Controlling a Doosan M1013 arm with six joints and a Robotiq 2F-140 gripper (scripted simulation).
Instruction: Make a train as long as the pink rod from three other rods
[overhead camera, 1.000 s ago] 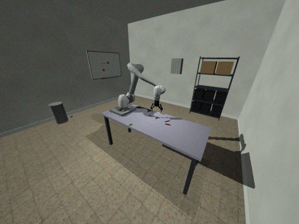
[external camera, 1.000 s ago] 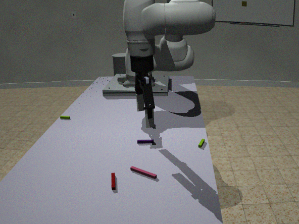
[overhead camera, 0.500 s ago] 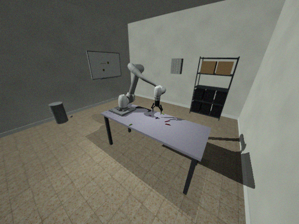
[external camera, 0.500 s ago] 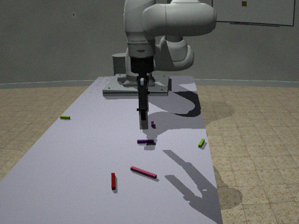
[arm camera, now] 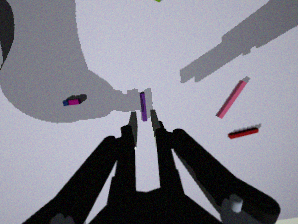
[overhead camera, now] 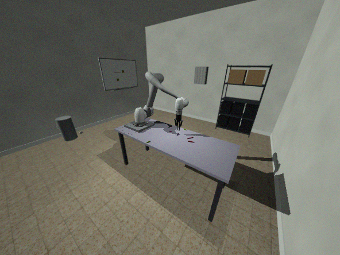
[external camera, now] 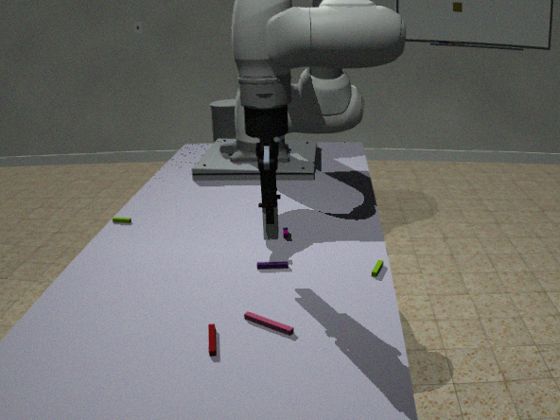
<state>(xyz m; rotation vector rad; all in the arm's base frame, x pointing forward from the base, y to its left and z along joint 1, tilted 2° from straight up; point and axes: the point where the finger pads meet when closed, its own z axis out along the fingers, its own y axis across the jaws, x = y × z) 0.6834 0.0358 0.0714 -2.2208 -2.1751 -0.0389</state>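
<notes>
The purple rod is 100 mm below my hand. The rest, counted from my hand: magenta rod: 140 mm behind, 30 mm to the left, 100 mm below; blue rod: 160 mm behind, 30 mm to the left, 100 mm below; pink rod: 190 mm ahead, 10 mm to the right, 100 mm below.
</notes>
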